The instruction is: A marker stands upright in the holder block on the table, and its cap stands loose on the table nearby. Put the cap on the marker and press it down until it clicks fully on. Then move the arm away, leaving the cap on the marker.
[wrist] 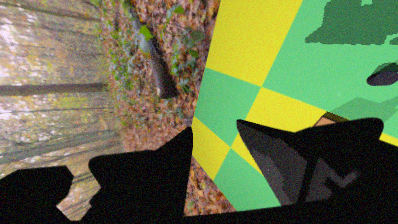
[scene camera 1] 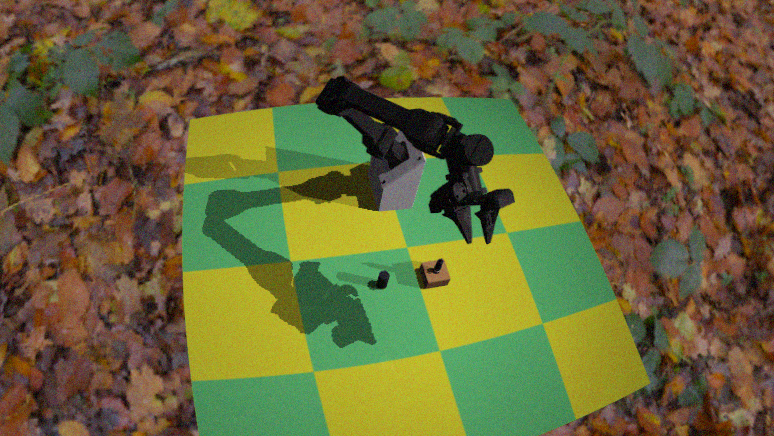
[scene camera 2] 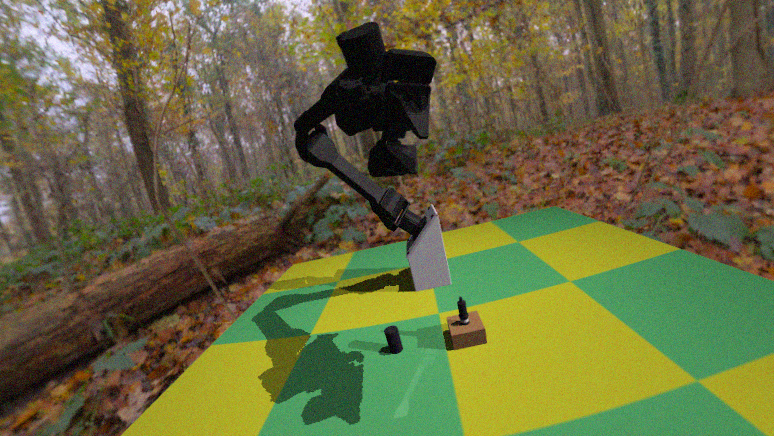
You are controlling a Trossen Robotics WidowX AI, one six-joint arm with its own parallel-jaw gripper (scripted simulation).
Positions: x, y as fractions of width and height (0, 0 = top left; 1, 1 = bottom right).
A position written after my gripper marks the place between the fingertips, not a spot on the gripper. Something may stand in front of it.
Scene:
My gripper shows in the wrist view (0.54, 0.57), in scene camera 1 (0.62, 0.56) and in scene camera 2 (0.54, 0.36).

